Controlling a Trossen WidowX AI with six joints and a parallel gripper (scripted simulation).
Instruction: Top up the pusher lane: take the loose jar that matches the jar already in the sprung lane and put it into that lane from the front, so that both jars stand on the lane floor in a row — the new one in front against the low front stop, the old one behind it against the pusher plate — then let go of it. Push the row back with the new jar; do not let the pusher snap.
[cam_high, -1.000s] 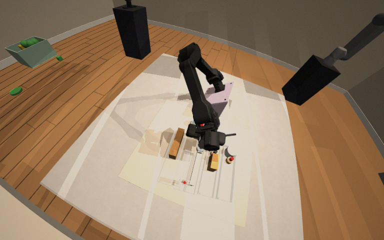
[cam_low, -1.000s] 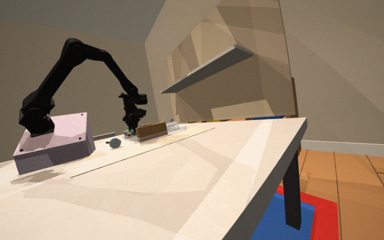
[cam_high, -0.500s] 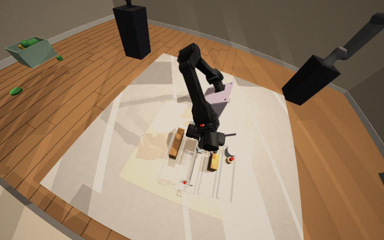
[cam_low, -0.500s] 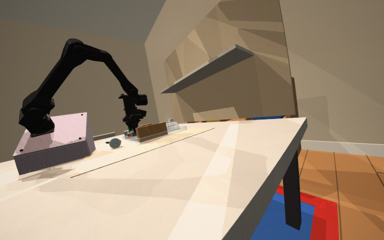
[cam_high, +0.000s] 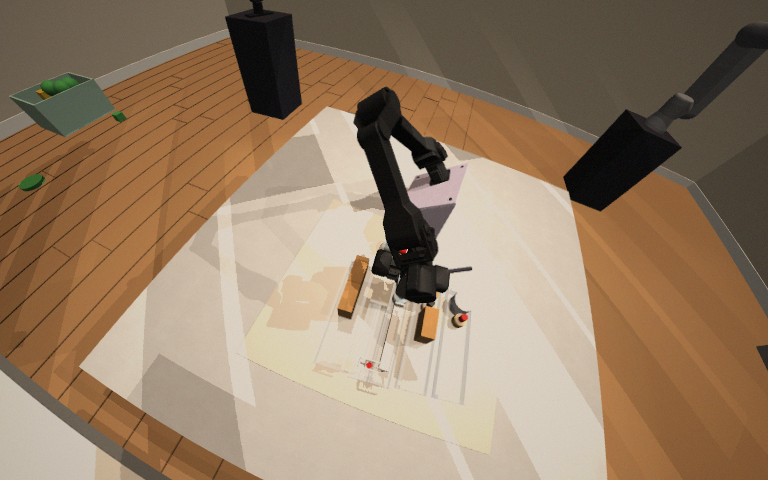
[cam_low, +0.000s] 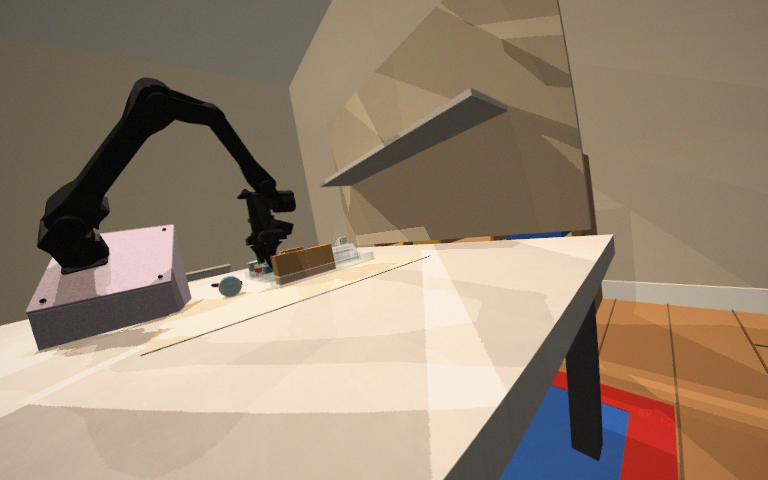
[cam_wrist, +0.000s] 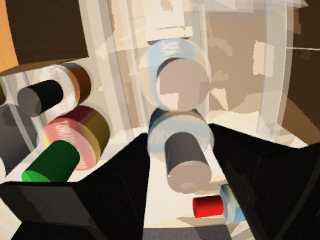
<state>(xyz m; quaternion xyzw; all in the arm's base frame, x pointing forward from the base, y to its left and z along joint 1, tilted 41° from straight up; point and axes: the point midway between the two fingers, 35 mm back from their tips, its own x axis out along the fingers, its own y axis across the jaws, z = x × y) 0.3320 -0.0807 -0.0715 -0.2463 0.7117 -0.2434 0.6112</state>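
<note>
Now: the clear-walled lane 140 mm ahead of my gripper tip, 20 mm to the right of it and 20 mm below it. Also, from my gripper tip: black rod (140 mm to the left, 100 mm behind, 30 mm below); then red-marked part (230 mm ahead, 30 mm to the right, 30 mm above).
</note>
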